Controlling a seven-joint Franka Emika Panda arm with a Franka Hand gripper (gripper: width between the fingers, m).
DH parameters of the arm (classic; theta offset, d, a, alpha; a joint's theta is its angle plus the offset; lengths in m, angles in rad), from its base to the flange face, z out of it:
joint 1: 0 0.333 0 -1.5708
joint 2: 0 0 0 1.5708
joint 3: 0 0.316 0.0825 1.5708
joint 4: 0 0 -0.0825 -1.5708
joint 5: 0 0.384 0 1.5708
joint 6: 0 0 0.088 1.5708
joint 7: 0 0.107 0 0
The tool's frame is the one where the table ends.
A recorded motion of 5 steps. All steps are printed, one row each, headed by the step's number.
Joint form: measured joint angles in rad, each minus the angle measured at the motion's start. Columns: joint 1, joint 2, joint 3, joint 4, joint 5, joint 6, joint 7.
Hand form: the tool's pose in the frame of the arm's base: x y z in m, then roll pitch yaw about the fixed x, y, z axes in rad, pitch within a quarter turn. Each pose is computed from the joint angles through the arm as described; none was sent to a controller.
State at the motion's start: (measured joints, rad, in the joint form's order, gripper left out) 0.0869 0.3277 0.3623 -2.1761 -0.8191 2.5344 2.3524
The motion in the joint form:
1: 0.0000 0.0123 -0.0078 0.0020 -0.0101 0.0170 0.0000
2: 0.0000 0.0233 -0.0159 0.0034 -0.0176 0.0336 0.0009
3: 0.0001 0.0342 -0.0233 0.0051 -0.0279 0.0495 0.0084
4: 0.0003 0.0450 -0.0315 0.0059 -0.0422 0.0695 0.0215
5: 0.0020 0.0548 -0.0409 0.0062 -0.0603 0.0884 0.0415
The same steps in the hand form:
1: 0.5076 0.2502 0.2476 -2.8975 -0.2858 -1.2885
2: 0.5093 0.2481 0.2430 -2.8953 -0.2789 -1.2857
3: 0.5108 0.2463 0.2386 -2.8909 -0.2723 -1.2870
4: 0.5121 0.2445 0.2341 -2.8827 -0.2639 -1.2902
5: 0.5130 0.2428 0.2297 -2.8729 -0.2571 -1.2970

